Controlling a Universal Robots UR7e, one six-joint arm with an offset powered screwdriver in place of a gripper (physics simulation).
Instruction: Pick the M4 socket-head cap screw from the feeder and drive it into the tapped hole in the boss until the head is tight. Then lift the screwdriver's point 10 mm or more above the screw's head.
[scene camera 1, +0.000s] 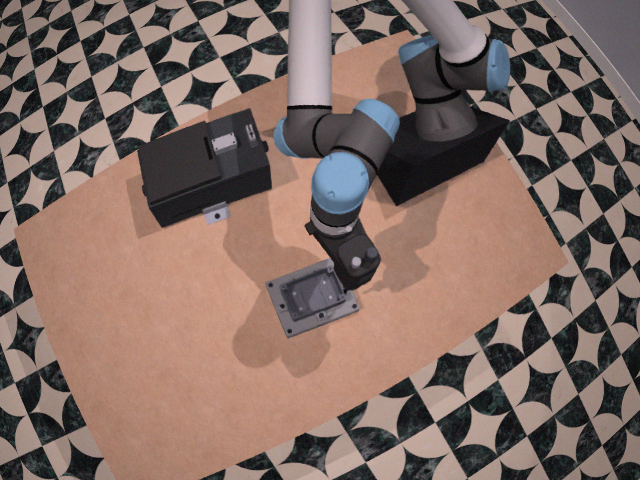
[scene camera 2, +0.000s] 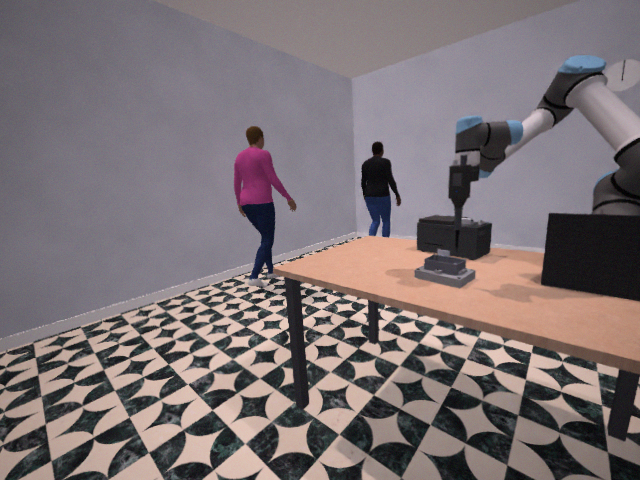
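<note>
My screwdriver (scene camera 1: 346, 289) (scene camera 2: 457, 249) is the black tool on the wrist, pointing straight down. Its thin tip is over the far right part of the grey housing's box in scene camera 1, and above the housing in scene camera 2. The tip is too small to tell if a screw is on it. The grey housing (scene camera 1: 305, 328) (scene camera 2: 445, 277) lies flat on the table, an open box on a flanged base. The tool body hides its far right corner in scene camera 1, and I cannot tell which hole is the boss's. The black feeder (scene camera 1: 178, 162) (scene camera 2: 431, 238) stands behind it.
A small metal bracket (scene camera 1: 216, 213) sticks out at the feeder's front. The black robot pedestal (scene camera 1: 429, 165) (scene camera 2: 589, 253) stands right of the housing on the wooden table (scene camera 1: 180, 361) (scene camera 2: 361, 263). Two people (scene camera 2: 255, 175) (scene camera 2: 377, 178) are in the room beyond the table.
</note>
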